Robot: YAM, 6 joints.
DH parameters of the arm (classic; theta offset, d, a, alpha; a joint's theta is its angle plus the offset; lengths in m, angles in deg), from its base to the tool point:
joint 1: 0 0.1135 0.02 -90
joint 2: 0 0 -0.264 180
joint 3: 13.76 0 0.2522 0
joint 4: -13.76 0 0.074 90
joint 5: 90 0 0 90
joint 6: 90 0.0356 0 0
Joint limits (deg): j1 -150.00..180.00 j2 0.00..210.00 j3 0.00..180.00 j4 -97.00..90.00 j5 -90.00..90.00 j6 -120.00..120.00
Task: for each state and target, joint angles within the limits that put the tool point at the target. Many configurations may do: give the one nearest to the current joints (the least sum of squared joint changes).
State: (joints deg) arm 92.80 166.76 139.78 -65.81 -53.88 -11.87
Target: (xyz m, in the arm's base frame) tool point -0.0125 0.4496 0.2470
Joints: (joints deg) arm 87.95 133.89 128.90 -87.06 -53.33 -11.87
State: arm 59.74 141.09 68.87 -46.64 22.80 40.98
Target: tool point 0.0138 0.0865 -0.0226
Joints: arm 85.60 151.12 34.42 -53.89 11.55 40.98
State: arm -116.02 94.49 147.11 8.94 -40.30 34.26
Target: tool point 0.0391 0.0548 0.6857
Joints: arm -104.00 59.36 131.67 -2.65 -43.88 34.26
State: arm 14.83 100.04 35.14 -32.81 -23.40 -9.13
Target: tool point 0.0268 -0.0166 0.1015
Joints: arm -17.05 96.50 11.98 -76.03 13.01 -9.13
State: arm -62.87 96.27 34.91 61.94 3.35 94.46
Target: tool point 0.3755 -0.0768 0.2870
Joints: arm -11.68 98.74 55.60 62.48 -1.33 94.46
